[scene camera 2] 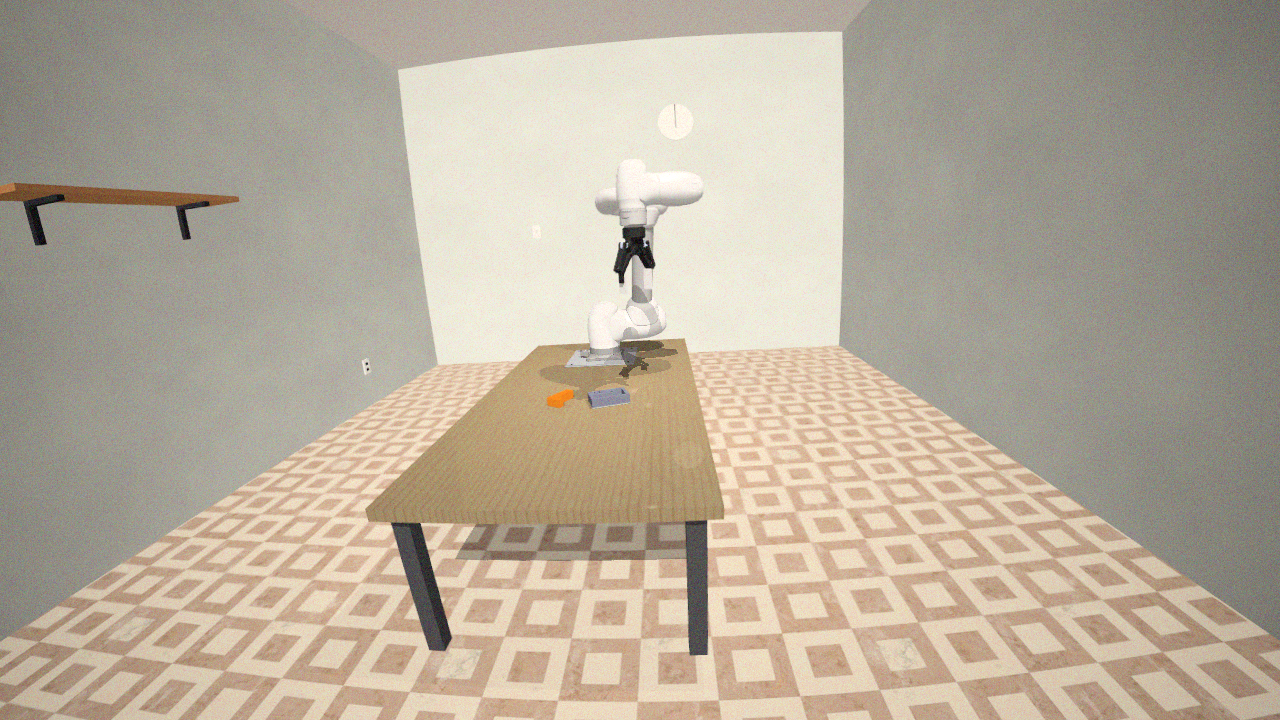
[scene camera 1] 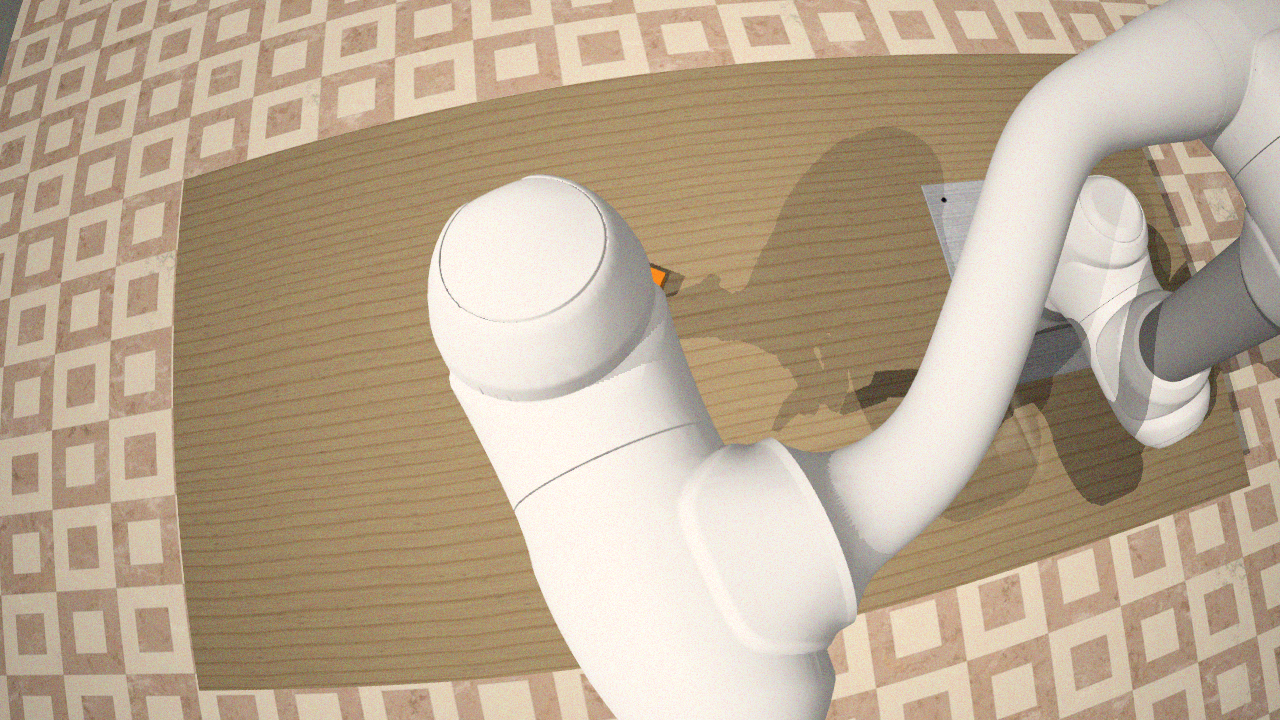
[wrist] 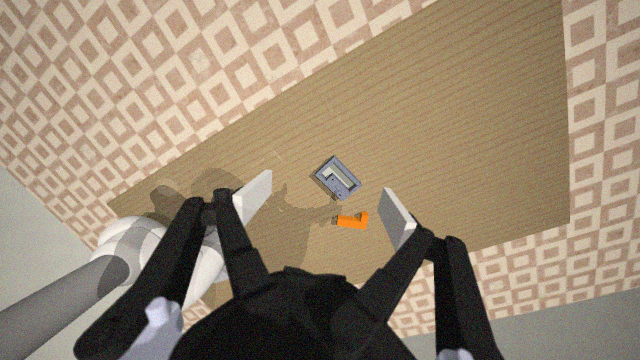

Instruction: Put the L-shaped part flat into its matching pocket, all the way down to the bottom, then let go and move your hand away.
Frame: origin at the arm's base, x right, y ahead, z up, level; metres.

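Seen in the pictures: gripper, fingertip midpoint: (scene camera 2: 636,291) (wrist: 325,190); arm's base at its link origin: (scene camera 2: 605,356) (wrist: 215,249).
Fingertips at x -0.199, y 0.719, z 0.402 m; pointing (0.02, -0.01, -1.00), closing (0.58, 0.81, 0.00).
Note:
Pixels of each thing's top centre, then the offset from my fingertips to it. Level surfaces: height alone.
- orange L-shaped part at its top centre: (scene camera 1: 618,277) (scene camera 2: 562,394) (wrist: 352,221) dx +0.302, dy -0.067, dz -0.377 m
- blue-grey block at its top centre: (wrist: 338,180) (scene camera 2: 608,392) dx +0.128, dy -0.040, dz -0.370 m
- wooden table at its surface level: dz -0.407 m
The orange L-shaped part (scene camera 1: 657,276) (scene camera 2: 559,398) (wrist: 353,220) lies flat on the table, beside and apart from the blue-grey block. In scene camera 1 a small corner of it shows past the arm's wrist. The blue-grey block (scene camera 2: 609,398) (wrist: 348,189) with the L-shaped pocket stands on the table. In the wrist view its pocket is empty and shows a pale bottom; in scene camera 1 the block is hidden by the arm. My gripper (scene camera 2: 635,275) (wrist: 325,190) is open and empty, high above the table and both objects. It is hidden under the arm in scene camera 1.
The wooden table (scene camera 1: 313,537) (scene camera 2: 554,474) (wrist: 475,125) carries the arm's base on a grey metal plate (scene camera 1: 947,219) (scene camera 2: 577,360). The white arm spans much of scene camera 1. A wall shelf (scene camera 2: 116,194) is at the left in scene camera 2.

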